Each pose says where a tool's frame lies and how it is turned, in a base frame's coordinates. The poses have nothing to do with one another.
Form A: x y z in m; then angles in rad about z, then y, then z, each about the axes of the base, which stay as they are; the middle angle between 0 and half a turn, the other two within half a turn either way.
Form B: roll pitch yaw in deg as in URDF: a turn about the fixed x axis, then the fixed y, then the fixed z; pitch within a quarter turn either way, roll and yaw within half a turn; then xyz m. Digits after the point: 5 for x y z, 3 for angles.
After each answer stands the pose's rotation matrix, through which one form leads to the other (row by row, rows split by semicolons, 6 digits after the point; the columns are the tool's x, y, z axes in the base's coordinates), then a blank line. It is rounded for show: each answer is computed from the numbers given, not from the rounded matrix.
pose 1, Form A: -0.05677, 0.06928, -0.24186, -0.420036, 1.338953, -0.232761
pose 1, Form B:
-59.932, 62.703, -76.112, -0.05677, 0.06928, -0.24186
0.110078 0.301787 0.946999; -0.445190 0.866838 -0.224493; -0.888645 -0.396883 0.229772

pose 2, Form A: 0.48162, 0.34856, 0.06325, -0.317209, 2.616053, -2.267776
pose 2, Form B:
-169.746, 28.467, 70.848, 0.48162, 0.34856, 0.06325
0.288406 0.901731 -0.322031; 0.830437 -0.402983 -0.384680; -0.476651 -0.156482 -0.865053

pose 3, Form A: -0.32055, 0.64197, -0.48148, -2.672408, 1.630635, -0.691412
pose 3, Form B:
-97.548, -62.916, -122.887, -0.32055, 0.64197, -0.48148
-0.247218 -0.589553 0.768968; -0.382330 -0.669859 -0.636484; 0.890341 -0.451350 -0.059803

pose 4, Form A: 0.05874, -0.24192, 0.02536, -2.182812, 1.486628, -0.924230
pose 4, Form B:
-84.115, -34.924, -146.332, 0.05874, -0.24192, 0.02536
-0.682383 -0.417102 0.600317; -0.454549 -0.401039 -0.795332; 0.572485 -0.815594 0.084069

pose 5, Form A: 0.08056, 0.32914, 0.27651, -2.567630, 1.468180, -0.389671
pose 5, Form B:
-79.261, -56.651, -121.329, 0.08056, 0.32914, 0.27651
-0.285836 -0.267560 0.920168; -0.469582 -0.797932 -0.377886; 0.835339 -0.540108 0.102436

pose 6, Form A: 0.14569, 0.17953, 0.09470, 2.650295, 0.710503, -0.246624
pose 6, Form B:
22.093, -35.105, 130.653, 0.14569, 0.17953, 0.09470
-0.532977 -0.562053 0.632481; 0.620667 -0.767737 -0.159226; 0.575072 0.307696 0.758034

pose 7, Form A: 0.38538, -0.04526, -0.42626, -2.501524, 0.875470, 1.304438
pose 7, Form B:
-35.597, -38.014, -55.967, 0.38538, -0.04526, -0.42626
0.440940 0.874484 0.202112; -0.652914 0.158011 0.740767; 0.615853 -0.458596 0.640636

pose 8, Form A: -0.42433, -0.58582, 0.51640, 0.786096, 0.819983, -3.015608
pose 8, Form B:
37.174, 31.106, -117.048, -0.42433, -0.58582, 0.51640
-0.389343 0.567710 -0.725340; -0.762565 -0.640355 -0.091868; -0.516629 0.517351 0.682234

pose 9, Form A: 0.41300, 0.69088, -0.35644, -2.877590, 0.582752, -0.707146
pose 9, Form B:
-9.759, -32.090, 157.423, 0.41300, 0.69088, -0.35644
-0.782282 -0.461523 0.418367; 0.325270 -0.875428 -0.357527; 0.531257 -0.143605 0.834951

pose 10, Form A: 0.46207, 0.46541, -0.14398, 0.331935, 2.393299, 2.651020
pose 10, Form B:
163.167, 40.035, -53.297, 0.46207, 0.46541, -0.14398
0.457606 -0.656065 -0.600146; -0.613862 -0.721401 0.320553; -0.643249 0.221720 -0.732851

